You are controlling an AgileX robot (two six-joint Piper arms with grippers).
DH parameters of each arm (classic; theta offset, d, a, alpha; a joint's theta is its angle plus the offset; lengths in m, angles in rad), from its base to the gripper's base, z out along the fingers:
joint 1: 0 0.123 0 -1.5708
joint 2: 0.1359 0 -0.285 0
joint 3: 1.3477 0 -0.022 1.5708
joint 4: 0 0.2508 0 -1.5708
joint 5: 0 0 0.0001 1.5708
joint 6: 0 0.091 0 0
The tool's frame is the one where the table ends.
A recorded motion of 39 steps. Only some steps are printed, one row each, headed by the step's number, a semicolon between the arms.
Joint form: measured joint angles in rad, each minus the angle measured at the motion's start. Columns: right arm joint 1, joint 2, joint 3, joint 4, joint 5, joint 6; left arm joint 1, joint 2, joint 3, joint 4, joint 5, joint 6.
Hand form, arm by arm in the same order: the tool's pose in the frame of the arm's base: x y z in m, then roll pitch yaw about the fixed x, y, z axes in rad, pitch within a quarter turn. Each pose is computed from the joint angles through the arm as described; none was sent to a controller.
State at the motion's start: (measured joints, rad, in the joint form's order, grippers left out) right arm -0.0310 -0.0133 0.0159 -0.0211 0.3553 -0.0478; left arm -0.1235 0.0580 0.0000 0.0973 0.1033 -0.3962
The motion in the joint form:
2: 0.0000 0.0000 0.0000 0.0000 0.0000 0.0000; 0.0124 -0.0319 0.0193 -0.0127 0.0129 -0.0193
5: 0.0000 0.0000 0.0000 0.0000 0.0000 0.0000; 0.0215 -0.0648 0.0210 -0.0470 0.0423 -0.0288
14: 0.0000 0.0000 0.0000 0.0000 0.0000 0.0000; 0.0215 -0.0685 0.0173 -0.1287 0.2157 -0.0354
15: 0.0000 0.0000 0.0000 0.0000 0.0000 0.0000; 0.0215 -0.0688 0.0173 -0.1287 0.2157 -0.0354
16: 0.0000 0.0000 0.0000 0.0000 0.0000 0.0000; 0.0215 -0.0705 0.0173 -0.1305 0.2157 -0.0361
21: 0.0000 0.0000 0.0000 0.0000 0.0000 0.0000; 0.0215 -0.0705 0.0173 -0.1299 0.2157 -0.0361
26: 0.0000 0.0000 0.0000 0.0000 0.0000 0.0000; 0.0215 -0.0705 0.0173 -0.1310 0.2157 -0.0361
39: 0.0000 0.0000 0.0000 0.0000 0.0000 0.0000; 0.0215 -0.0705 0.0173 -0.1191 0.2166 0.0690
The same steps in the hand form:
2: 0.0528 -0.0023 0.1765 -2.8959 1.2916 -2.9250; 0.0589 -0.0057 0.1946 -1.7952 1.2322 -1.8841
5: 0.0528 -0.0023 0.1765 -2.8959 1.2916 -2.9250; 0.0564 -0.0051 0.1932 -1.7665 1.1895 -1.8474
14: 0.0528 -0.0023 0.1765 -2.8959 1.2916 -2.9250; 0.0535 -0.0064 0.1791 -2.0685 1.0533 -2.1241
15: 0.0528 -0.0023 0.1765 -2.8959 1.2916 -2.9250; 0.0535 -0.0064 0.1791 -2.0680 1.0534 -2.1236
16: 0.0528 -0.0023 0.1765 -2.8959 1.2916 -2.9250; 0.0534 -0.0064 0.1792 -2.0627 1.0519 -2.1190
21: 0.0528 -0.0023 0.1765 -2.8959 1.2916 -2.9250; 0.0534 -0.0064 0.1792 -2.0632 1.0524 -2.1194
26: 0.0528 -0.0023 0.1765 -2.8959 1.2916 -2.9250; 0.0534 -0.0064 0.1792 -2.0623 1.0515 -2.1187
39: 0.0528 -0.0023 0.1765 -2.8959 1.2916 -2.9250; 0.0534 -0.0061 0.1791 -2.1859 1.1510 -2.2529

